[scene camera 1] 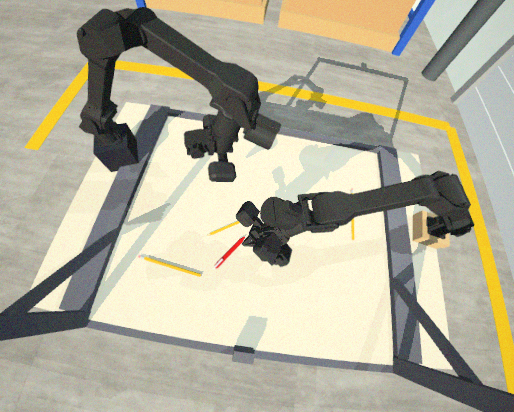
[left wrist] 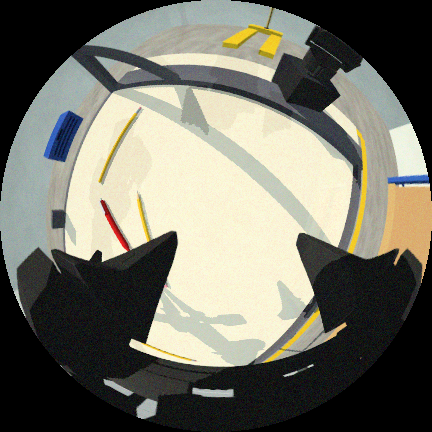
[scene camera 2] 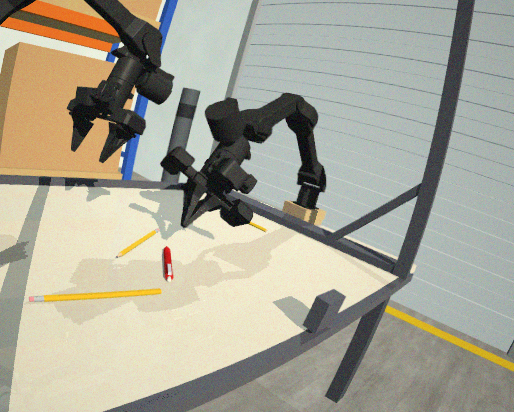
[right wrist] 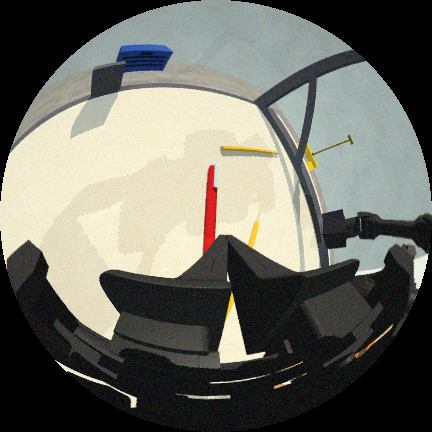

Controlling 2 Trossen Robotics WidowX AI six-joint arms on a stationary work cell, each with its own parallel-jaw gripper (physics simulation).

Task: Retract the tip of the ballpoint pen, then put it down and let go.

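Frame: origin at the left arm's base, x ahead, y left, z up, level; centimetres.
Seen in the pictures: left gripper, fingertip midpoint: [scene camera 1: 211, 165] [left wrist: 240, 238] [scene camera 2: 86, 156]; right gripper, fingertip midpoint: [scene camera 1: 242, 244] [left wrist: 99, 250] [scene camera 2: 183, 226] [right wrist: 224, 240]; left arm's base, link origin: [scene camera 1: 110, 137] [left wrist: 312, 70] [right wrist: 344, 227]; right arm's base, link origin: [scene camera 1: 435, 227] [scene camera 2: 305, 205].
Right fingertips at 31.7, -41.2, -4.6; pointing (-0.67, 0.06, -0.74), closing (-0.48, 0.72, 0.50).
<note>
Offsets run from my right fingertips to a thing's top centre, as dx, dy, dz.
The red ballpoint pen {-3.8, -0.2, -4.5} [scene camera 1: 230, 252] [scene camera 2: 168, 263] [left wrist: 115, 227] [right wrist: 210, 210] lies on the table, with its white-ended clip end toward the front in scene camera 2. Its far end is hidden behind the fingers in the right wrist view, and whether the writing tip is out is too small to tell. My right gripper [scene camera 1: 245, 240] [scene camera 2: 185, 225] [right wrist: 224, 240] is shut with nothing between its fingers. It hangs above the table near the pen's far end, apart from the pen. My left gripper [scene camera 2: 88, 155] [left wrist: 240, 238] is wide open and empty, high over the table's back part.
One yellow pencil {-21.4, +0.4, -5.3} [scene camera 1: 172, 265] [scene camera 2: 100, 295] [left wrist: 119, 145] [right wrist: 249, 150] lies left of the pen in scene camera 1. Another pencil {-0.6, +8.1, -5.1} [scene camera 1: 223, 228] [scene camera 2: 137, 243] [left wrist: 143, 217] [right wrist: 254, 234] lies close to the pen. A third pencil {+39.1, +1.9, -5.3} [scene camera 1: 353, 227] [scene camera 2: 257, 226] lies under the right arm. Dark frame beams edge the table.
</note>
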